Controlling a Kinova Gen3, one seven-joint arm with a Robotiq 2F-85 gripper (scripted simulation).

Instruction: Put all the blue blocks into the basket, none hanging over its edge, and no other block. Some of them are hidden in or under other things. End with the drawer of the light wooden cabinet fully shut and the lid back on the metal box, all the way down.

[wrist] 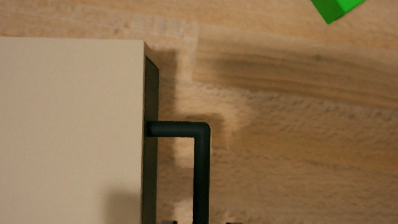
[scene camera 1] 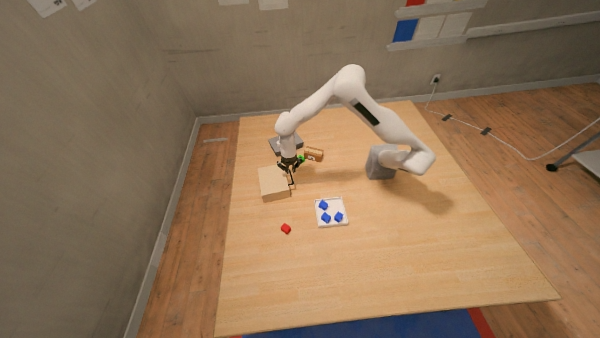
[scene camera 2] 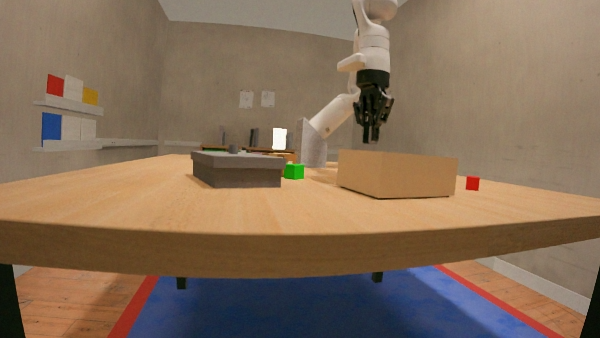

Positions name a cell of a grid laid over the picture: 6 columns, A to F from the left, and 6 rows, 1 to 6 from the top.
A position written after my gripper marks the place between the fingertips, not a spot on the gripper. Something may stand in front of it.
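Note:
My gripper (scene camera 2: D3) is visible, as are a grey metal box (scene camera 2: C4) and a light wooden cabinet (scene camera 2: D4), (wrist: B3), (scene camera 1: C4). The box is out of frame in the wrist view.

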